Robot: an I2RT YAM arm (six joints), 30 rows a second.
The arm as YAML. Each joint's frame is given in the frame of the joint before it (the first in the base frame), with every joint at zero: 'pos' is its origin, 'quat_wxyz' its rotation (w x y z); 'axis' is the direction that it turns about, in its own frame. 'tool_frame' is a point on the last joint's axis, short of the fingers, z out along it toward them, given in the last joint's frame.
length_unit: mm
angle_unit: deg
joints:
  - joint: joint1
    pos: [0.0, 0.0, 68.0]
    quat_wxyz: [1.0, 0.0, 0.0, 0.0]
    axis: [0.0, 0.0, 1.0]
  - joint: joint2
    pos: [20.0, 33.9, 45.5]
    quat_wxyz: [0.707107, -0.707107, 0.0, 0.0]
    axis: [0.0, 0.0, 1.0]
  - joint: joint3
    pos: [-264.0, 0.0, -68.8]
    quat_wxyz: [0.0, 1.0, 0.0, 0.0]
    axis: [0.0, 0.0, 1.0]
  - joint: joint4
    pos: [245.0, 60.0, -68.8]
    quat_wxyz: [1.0, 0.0, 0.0, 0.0]
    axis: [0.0, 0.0, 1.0]
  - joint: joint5
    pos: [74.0, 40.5, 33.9]
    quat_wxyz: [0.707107, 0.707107, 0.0, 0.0]
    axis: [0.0, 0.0, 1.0]
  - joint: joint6
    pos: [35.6, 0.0, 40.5]
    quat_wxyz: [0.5, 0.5, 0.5, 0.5]
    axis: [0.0, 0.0, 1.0]
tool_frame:
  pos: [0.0, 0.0, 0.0]
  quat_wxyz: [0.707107, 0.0, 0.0, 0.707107]
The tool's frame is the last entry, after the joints.
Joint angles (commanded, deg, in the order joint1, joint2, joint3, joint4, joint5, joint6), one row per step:
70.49, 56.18, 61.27, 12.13, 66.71, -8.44
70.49, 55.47, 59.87, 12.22, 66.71, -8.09
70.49, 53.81, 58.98, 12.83, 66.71, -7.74
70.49, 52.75, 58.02, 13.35, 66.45, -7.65
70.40, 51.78, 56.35, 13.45, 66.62, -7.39
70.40, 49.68, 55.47, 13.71, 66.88, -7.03
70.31, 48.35, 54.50, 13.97, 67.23, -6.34
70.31, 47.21, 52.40, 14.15, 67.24, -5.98
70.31, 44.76, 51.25, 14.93, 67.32, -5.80
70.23, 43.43, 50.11, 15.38, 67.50, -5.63
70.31, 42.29, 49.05, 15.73, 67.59, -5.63
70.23, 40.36, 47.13, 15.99, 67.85, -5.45
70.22, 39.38, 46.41, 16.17, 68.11, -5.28
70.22, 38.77, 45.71, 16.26, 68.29, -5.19
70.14, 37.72, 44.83, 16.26, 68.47, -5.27
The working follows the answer.
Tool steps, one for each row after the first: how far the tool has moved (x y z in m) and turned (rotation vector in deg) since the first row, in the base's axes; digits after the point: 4 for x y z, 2 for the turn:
-0.0005, -0.0014, -0.0056, -0.22, 0.22, 0.04
-0.0031, -0.0089, -0.0048, 1.43, -0.23, 0.08
-0.0046, -0.0128, -0.0063, 2.08, -0.50, 0.34
-0.0051, -0.0152, -0.0129, 1.79, -0.24, 0.12
-0.0084, -0.0247, -0.0118, 3.56, -0.65, -0.08
-0.0100, -0.0303, -0.0135, 4.87, -0.73, -0.41
-0.0107, -0.0322, -0.0222, 4.49, -0.45, -0.38
-0.0145, -0.0428, -0.0217, 6.64, -1.12, -0.41
-0.0160, -0.0476, -0.0244, 7.43, -1.28, -0.64
-0.0175, -0.0513, -0.0273, 7.85, -1.39, -0.64
-0.0193, -0.0572, -0.0337, 8.31, -1.40, -0.94
-0.0205, -0.0607, -0.0355, 8.93, -1.46, -1.16
-0.0210, -0.0624, -0.0381, 9.04, -1.41, -1.32
-0.0220, -0.0657, -0.0410, 9.14, -1.42, -1.58

Tool pose at each row, in the base's axes (x y z in m, rotation vector in deg; rounded; the steps above come from the unrounded poses):
0.0962, 0.1737, 0.4404, 3.35, 83.31, 8.41
0.0958, 0.1723, 0.4348, 3.16, 83.54, 8.28
0.0931, 0.1649, 0.4356, 4.44, 82.98, 9.52
0.0916, 0.1609, 0.4341, 4.75, 82.67, 10.21
0.0911, 0.1585, 0.4275, 4.70, 82.94, 9.81
0.0878, 0.1490, 0.4286, 6.26, 82.39, 10.94
0.0862, 0.1435, 0.4269, 7.55, 82.18, 11.62
0.0855, 0.1415, 0.4182, 7.25, 82.49, 11.37
0.0818, 0.1310, 0.4187, 8.96, 81.63, 12.90
0.0803, 0.1261, 0.4160, 9.75, 81.39, 13.29
0.0788, 0.1225, 0.4131, 10.08, 81.23, 13.59
0.0769, 0.1165, 0.4067, 10.67, 81.16, 13.68
0.0757, 0.1130, 0.4049, 11.33, 81.02, 13.94
0.0752, 0.1114, 0.4023, 11.54, 81.06, 13.89
0.0742, 0.1080, 0.3994, 11.81, 81.02, 13.75

